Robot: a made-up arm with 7 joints. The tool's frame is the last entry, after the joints. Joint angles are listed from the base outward.
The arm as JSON. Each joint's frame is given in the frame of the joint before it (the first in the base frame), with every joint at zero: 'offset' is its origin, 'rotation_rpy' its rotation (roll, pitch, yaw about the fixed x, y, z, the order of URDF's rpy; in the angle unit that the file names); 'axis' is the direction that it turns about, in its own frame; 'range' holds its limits. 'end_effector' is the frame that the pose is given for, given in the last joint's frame.
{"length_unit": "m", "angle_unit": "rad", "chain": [
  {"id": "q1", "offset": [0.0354, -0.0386, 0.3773], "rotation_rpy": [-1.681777, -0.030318, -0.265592], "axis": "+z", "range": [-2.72, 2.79]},
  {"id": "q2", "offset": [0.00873, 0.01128, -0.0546], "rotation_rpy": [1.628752, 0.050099, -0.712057], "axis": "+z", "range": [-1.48, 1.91]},
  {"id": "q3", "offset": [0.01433, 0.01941, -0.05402], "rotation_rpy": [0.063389, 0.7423, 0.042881], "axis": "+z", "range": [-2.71, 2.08]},
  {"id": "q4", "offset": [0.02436, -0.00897, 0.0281], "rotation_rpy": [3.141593, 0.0, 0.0], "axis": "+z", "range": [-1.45, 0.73]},
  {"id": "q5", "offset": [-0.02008, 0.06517, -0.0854], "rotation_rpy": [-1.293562, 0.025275, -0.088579], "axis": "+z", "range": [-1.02, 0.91]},
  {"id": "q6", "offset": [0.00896, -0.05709, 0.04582], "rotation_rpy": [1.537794, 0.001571, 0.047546], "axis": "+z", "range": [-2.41, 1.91]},
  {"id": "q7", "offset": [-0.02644, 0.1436, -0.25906], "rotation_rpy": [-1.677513, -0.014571, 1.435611], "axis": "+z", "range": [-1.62, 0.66]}
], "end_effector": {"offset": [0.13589, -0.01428, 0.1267], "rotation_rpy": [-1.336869, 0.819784, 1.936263]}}
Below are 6 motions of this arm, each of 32 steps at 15 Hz.
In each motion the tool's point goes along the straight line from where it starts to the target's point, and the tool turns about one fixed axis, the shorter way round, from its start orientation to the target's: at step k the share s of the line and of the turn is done. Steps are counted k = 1, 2, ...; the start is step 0. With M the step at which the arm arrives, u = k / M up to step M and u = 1 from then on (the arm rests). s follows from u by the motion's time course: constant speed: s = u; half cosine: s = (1 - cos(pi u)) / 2; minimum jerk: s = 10 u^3 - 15 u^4 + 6 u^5.
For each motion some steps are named. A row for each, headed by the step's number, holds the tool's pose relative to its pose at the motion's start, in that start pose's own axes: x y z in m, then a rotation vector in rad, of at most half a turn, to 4 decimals.
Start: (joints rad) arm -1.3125 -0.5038 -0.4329 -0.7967 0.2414 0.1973 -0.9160
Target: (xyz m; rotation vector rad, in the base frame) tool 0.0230 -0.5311 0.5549 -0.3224 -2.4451 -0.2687
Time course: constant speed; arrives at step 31
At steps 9, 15, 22, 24, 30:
9: 0.0732 0.0400 -0.0247 0.0854 -0.1987 0.1566
15: 0.1220 0.0667 -0.0411 0.1424 -0.3311 0.2610
22: 0.1790 0.0979 -0.0603 0.2088 -0.4857 0.3827
24: 0.1952 0.1068 -0.0658 0.2278 -0.5298 0.4175
30: 0.2441 0.1335 -0.0822 0.2847 -0.6623 0.5219

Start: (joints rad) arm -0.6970 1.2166 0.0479 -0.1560 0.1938 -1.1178 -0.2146
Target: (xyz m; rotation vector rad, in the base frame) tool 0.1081 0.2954 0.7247 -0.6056 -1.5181 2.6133
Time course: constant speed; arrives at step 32
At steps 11, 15, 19, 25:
11: 0.0697 0.0059 -0.0103 0.1242 -0.1877 0.0356
15: 0.0950 0.0081 -0.0141 0.1693 -0.2560 0.0485
19: 0.1203 0.0102 -0.0178 0.2145 -0.3242 0.0614
25: 0.1583 0.0135 -0.0235 0.2822 -0.4266 0.0808

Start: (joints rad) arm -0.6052 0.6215 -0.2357 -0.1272 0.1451 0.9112 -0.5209
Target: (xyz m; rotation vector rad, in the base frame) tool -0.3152 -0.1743 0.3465 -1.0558 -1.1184 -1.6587
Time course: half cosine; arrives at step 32
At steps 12, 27, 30, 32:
12: -0.0381 -0.0138 0.0090 -0.0171 -0.0098 -0.1046
27: -0.1163 -0.0420 0.0275 -0.0521 -0.0297 -0.3188
30: -0.1224 -0.0442 0.0290 -0.0548 -0.0313 -0.3355
32: -0.1236 -0.0446 0.0292 -0.0554 -0.0316 -0.3388

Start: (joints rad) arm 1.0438 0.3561 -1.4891 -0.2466 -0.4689 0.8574 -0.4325
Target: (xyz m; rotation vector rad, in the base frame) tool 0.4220 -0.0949 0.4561 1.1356 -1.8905 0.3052
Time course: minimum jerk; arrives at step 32
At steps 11, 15, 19, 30, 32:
11: 0.0042 0.0008 0.0980 -0.2792 0.1685 0.0390
15: 0.0082 0.0016 0.1918 -0.5466 0.3298 0.0764
19: 0.0124 0.0024 0.2918 -0.8314 0.5017 0.1162
30: 0.0185 0.0036 0.4334 -1.2351 0.7452 0.1727
32: 0.0185 0.0036 0.4344 -1.2378 0.7469 0.1730

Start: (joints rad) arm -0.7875 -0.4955 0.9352 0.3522 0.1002 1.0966 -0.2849
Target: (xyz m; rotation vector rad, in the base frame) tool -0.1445 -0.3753 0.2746 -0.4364 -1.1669 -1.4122
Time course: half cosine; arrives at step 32
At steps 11, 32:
11: 0.0078 0.0206 -0.0092 0.0922 -0.0840 -0.0596
32: 0.0297 0.0781 -0.0346 0.3488 -0.3179 -0.2254

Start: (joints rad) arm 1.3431 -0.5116 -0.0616 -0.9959 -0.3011 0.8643 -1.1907
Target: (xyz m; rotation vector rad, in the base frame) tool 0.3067 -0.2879 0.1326 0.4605 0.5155 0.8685
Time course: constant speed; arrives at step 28
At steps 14, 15, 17, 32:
14: 0.0751 0.1890 0.1428 -0.0743 -0.4699 0.8445
15: 0.0805 0.2025 0.1529 -0.0796 -0.5035 0.9048
17: 0.0912 0.2295 0.1733 -0.0902 -0.5706 1.0255
32: 0.1502 0.3780 0.2855 -0.1486 -0.9398 1.6890

